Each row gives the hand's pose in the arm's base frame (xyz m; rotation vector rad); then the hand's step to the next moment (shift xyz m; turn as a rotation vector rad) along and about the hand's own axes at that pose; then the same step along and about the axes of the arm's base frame.
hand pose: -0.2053 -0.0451 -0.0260 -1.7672 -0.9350 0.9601
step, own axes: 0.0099 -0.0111 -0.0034 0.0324 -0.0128 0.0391
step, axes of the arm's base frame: 0.0050 0.0111 0.0092 -0.0238 0.0461 -0.0070
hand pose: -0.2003 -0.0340 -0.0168 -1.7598 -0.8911 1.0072
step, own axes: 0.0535 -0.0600 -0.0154 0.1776 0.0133 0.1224
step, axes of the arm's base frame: 0.0269 0.0620 0.0461 -0.0354 0.1928 -0.0909
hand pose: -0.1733 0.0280 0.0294 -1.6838 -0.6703 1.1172
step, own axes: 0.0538 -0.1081 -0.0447 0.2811 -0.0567 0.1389
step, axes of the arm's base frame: 0.0702 0.0666 0.0849 -0.0016 0.3117 -0.0661
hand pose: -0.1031 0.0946 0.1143 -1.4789 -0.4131 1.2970
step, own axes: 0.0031 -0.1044 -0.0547 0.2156 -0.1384 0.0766
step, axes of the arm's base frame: 0.0867 0.0145 0.0785 0.0596 0.2594 0.0254
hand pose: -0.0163 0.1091 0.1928 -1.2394 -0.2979 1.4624
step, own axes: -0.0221 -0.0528 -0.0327 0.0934 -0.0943 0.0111
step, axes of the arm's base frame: 0.0519 -0.0155 0.0376 0.0630 0.1140 0.0278
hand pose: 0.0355 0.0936 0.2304 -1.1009 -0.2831 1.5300
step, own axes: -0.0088 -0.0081 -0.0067 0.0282 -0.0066 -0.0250
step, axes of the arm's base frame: 0.0093 -0.0078 0.0064 0.0264 0.0169 -0.0220
